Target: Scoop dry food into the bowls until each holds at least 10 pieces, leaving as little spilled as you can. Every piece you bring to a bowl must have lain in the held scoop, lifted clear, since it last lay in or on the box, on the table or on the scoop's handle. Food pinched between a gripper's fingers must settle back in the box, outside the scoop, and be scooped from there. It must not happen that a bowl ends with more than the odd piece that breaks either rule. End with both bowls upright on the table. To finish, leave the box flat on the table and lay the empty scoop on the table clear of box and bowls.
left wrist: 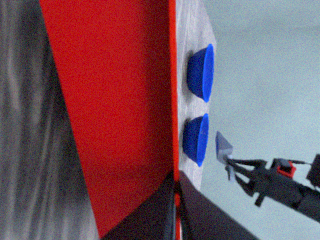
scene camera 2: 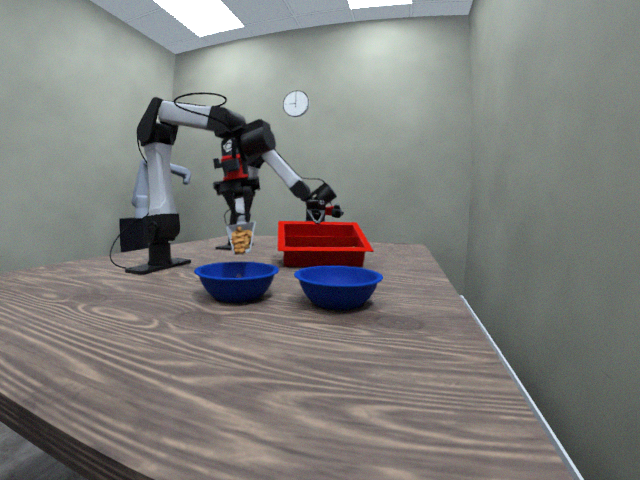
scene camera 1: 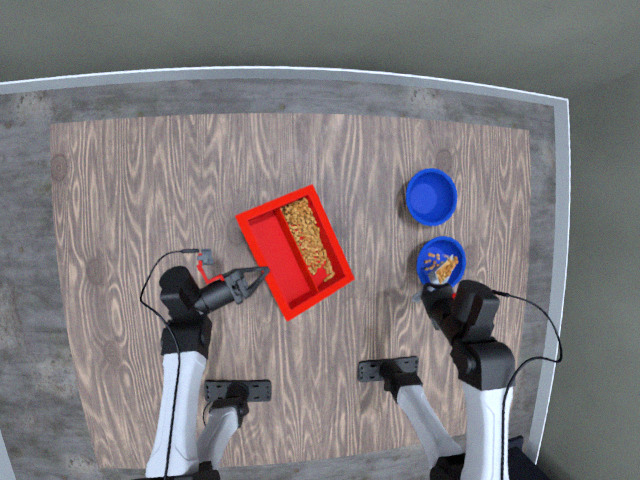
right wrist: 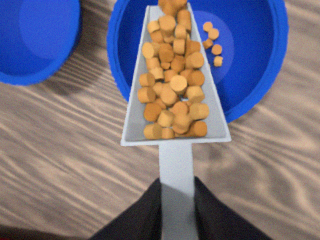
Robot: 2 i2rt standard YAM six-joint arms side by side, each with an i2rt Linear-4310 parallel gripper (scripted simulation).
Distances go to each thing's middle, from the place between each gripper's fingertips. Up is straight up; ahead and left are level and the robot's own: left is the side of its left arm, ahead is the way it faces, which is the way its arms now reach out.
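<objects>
My right hand is 31 cm to the right of the red box (scene camera 1: 295, 290), 12 cm short of it and 6 cm above it. That same red box, counted from my left hand (scene camera 1: 268, 268), is 8 cm to the right of the hand, 3 cm ahead of it and 5 cm below it. By its middle, the red box is nearer to my left hand than to my right hand.
</objects>
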